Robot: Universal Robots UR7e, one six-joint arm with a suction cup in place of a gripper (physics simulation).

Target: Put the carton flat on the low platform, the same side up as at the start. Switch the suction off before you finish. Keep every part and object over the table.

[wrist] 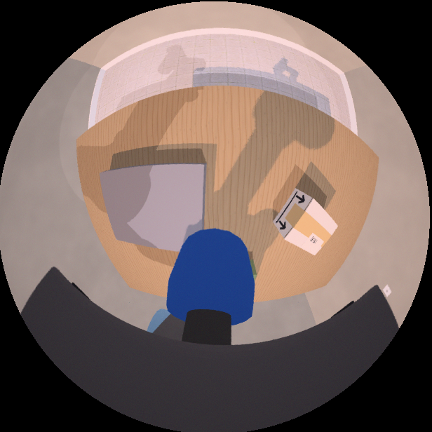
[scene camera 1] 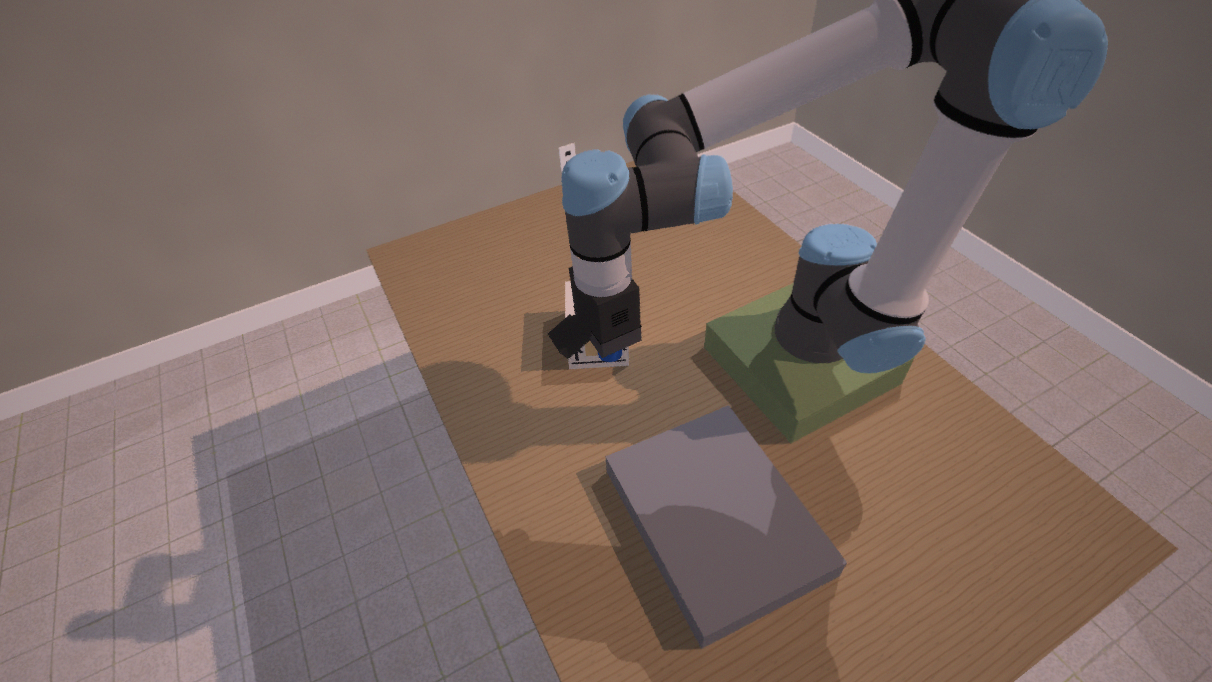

Labels:
white carton: wrist 302, 221; scene camera 1 587, 357
grey low platform: wrist; scene camera 1
same spot on grey low platform: [wrist: 158, 205] = [scene camera 1: 689, 485]

